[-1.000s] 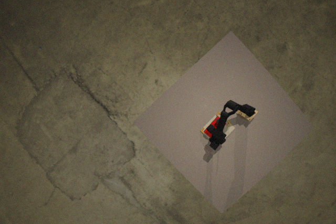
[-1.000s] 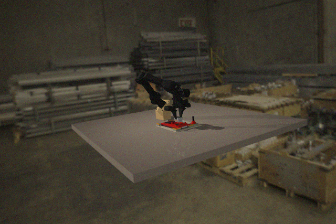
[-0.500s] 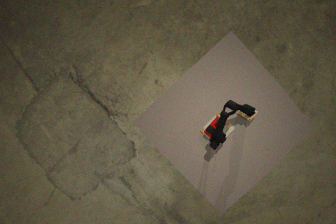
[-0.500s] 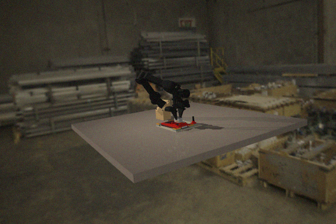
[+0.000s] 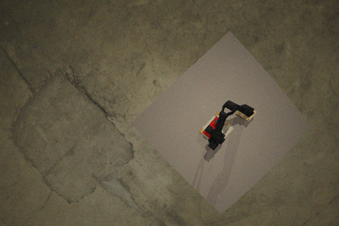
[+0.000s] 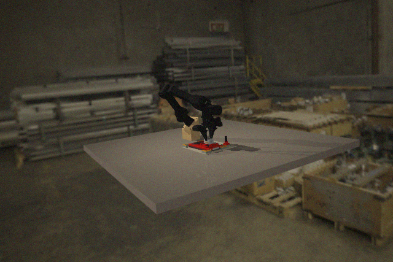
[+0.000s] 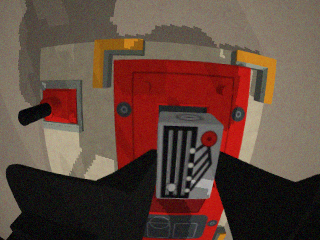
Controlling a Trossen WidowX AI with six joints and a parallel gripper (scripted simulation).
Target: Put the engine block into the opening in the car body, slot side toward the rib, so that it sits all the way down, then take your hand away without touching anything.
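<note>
My gripper tip is now 4 cm past the cream base plate, 1 cm to the right of it and 4 cm above it. Also, from my gripper tip: grey engine block (1 cm below).
</note>
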